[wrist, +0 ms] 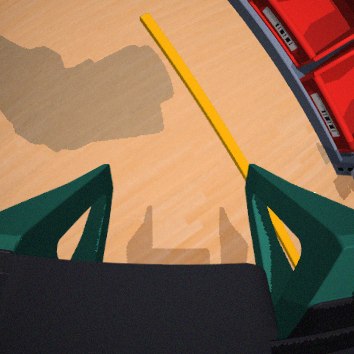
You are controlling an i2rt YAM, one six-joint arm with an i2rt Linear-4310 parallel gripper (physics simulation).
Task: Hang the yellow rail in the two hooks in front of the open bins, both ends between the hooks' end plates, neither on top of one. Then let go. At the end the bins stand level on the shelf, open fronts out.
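Frame: origin at the arm's base, x back, y left, z down, level; metres.
Seen in the pictures: gripper, fingertip midpoint: (178, 175).
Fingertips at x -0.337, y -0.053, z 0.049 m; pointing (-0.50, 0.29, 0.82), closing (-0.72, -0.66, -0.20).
Note:
Offsets run from my fingertips to a thing's top centre. "spot": to the spot under its first point. Level surfaces: height alone.
The yellow rail {dx -0.075, dy -0.064, dz +0.145 m} (200, 100) lies on the wooden table, running slantwise from the upper middle down to the right finger. Its lower part passes behind that finger and shows again through the finger's opening; its lower end is hidden. My gripper (178, 175) is open with its green fingers wide apart, high above the table, with nothing between them. Two red open bins {spot: dx -0.272, dy -0.002, dz +0.146 m} (310, 25) {spot: dx -0.245, dy -0.090, dz +0.146 m} (340, 90) stand at the upper right on a grey-blue shelf {spot: dx -0.183, dy -0.047, dz +0.146 m} (295, 90), and parts of them are cut off by the view's edge. I cannot make out the hooks.
The wooden table {dz +0.155 m} (210, 45) stretches under the gripper. A large shadow lies at the upper left, and the gripper's shadow lies between the fingers. The shelf's edge curves down the right side, with its corner near the right edge of the view. White labels are on the bin fronts.

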